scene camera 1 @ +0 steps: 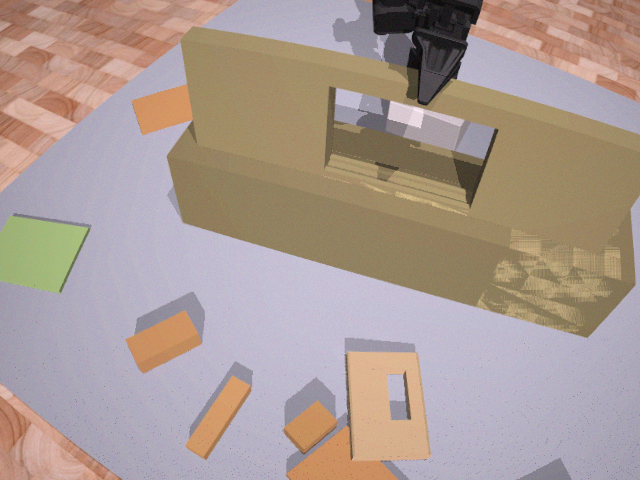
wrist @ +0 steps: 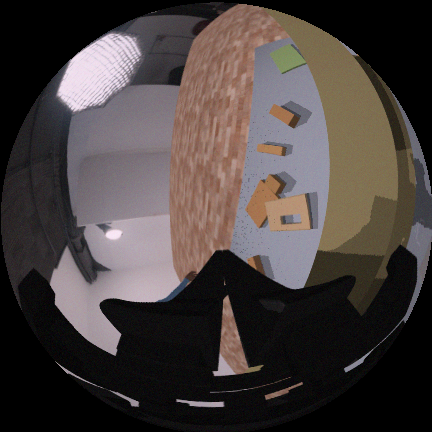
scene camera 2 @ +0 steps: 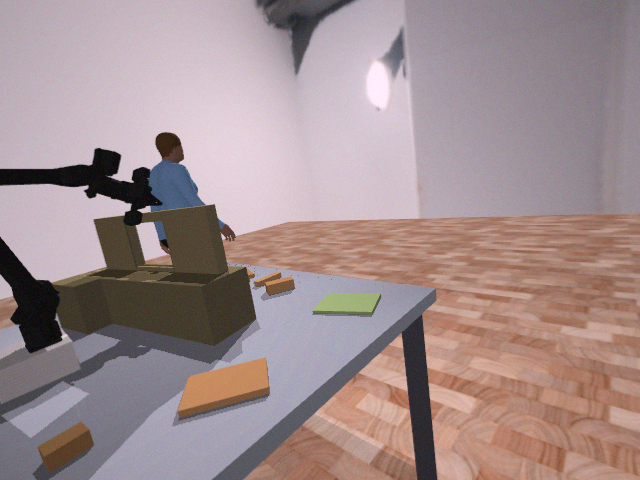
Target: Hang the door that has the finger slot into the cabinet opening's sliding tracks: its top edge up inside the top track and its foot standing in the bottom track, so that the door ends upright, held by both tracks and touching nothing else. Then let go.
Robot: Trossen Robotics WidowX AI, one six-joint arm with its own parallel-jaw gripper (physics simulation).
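Where they show: gripper, fingertip midpoint: (scene camera 1: 422, 103) (wrist: 221, 255) (scene camera 2: 161, 204); arm's base, origin of the base link: (scene camera 2: 44, 343).
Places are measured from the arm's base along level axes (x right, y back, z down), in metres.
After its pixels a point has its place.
Observation:
The tan door with the finger slot (scene camera 1: 367, 403) @(x -0.140, y -0.592, z 0.054 m) (wrist: 292, 204) @(x -0.126, y -0.562, z 0.056 m) lies flat on the table in front of the cabinet, its lower left part overlapping an orange board in scene camera 1. The olive cabinet (scene camera 1: 248, 206) @(x 0.148, y -0.419, z -0.016 m) (scene camera 2: 160, 310) @(x 0.102, y -0.247, z 0.000 m) (wrist: 355, 125) stands upright, with a rectangular opening in its raised wall. The grooved bottom track (scene camera 1: 392, 178) @(x -0.042, y -0.328, z -0.093 m) shows at the foot of the opening; the inside of the top track is hidden. My gripper (scene camera 1: 424, 101) @(x -0.077, y -0.400, z -0.294 m) (scene camera 2: 160, 203) @(x -0.077, y -0.400, z -0.294 m) (wrist: 221, 255) @(x -0.077, y -0.400, z -0.294 m) is shut and empty, above the cabinet's top beam and well away from the door.
A green panel (scene camera 1: 41, 253) @(x 0.463, y -0.625, z 0.071 m) (scene camera 2: 347, 303) @(x 0.491, y -0.618, z 0.071 m) (wrist: 287, 58) @(x 0.464, y -0.621, z 0.071 m) lies at one side. Orange blocks (scene camera 1: 164, 341) @(x 0.154, y -0.652, z 0.044 m) (scene camera 1: 219, 417) @(x 0.027, y -0.705, z 0.059 m) (scene camera 1: 310, 426) @(x -0.087, y -0.658, z 0.049 m) and an orange board (scene camera 1: 336, 462) @(x -0.139, y -0.683, z 0.064 m) (wrist: 260, 202) @(x -0.173, y -0.704, z 0.064 m) lie near the door. Another orange board (scene camera 1: 164, 109) @(x 0.495, y -0.219, z 0.065 m) (scene camera 2: 224, 384) @(x 0.496, y -0.187, z 0.065 m) lies behind the cabinet. A person (scene camera 2: 174, 180) stands beyond the table.

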